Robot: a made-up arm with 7 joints.
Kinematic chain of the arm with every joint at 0, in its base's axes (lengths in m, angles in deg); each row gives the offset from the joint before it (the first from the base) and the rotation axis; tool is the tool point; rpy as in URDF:
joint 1: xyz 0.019 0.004 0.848 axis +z
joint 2: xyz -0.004 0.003 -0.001 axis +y
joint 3: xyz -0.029 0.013 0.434 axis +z
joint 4: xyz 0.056 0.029 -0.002 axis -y
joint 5: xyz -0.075 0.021 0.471 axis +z
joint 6: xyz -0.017 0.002 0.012 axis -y
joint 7: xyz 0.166 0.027 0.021 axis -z
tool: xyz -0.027 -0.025 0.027 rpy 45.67 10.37 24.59
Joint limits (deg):
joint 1: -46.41..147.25
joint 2: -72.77..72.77
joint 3: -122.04..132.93
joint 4: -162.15..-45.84
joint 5: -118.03..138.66
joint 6: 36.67..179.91
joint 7: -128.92..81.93
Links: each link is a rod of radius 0.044 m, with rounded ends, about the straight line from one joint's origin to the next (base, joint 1, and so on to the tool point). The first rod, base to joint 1, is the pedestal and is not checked.
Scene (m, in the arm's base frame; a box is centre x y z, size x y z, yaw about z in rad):
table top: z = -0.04
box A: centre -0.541 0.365 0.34 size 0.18 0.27 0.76 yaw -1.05
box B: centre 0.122 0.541 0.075 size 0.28 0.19 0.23 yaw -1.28
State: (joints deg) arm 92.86 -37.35 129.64 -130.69 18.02 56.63 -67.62
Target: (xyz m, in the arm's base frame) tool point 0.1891 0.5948 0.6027
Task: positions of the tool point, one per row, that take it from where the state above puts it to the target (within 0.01 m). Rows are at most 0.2 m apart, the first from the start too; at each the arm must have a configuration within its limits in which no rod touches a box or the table.
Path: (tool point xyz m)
1: -0.4262 -0.2257 0.5496
2: -0.4105 -0.0636 0.5118
3: -0.3436 0.0777 0.4889
4: -0.2372 0.1813 0.4809
5: -0.1081 0.2366 0.4875
6: 0.0238 0.2397 0.5078
7: 0.0219 0.3603 0.5010
8: 0.0785 0.4892 0.5340
9: 0.1891 0.5948 0.6027

